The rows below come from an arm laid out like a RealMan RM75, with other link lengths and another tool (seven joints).
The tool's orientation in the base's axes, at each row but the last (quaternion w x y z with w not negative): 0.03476 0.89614 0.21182 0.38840; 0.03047 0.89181 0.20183 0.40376; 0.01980 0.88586 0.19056 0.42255; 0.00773 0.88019 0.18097 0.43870
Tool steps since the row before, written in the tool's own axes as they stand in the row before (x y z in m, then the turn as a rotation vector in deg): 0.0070 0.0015 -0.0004 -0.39 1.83 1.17; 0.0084 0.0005 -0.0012 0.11 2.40 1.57; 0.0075 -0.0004 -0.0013 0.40 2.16 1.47; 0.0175 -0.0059 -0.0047 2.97 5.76 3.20
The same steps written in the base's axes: 0.0045 0.0014 0.0054 1.24 -1.70 -0.66; 0.0043 0.0026 0.0069 2.02 -1.99 -0.46; 0.0032 0.0029 0.0063 2.03 -1.67 -0.22; 0.0041 0.0105 0.0153 5.91 -3.95 1.31
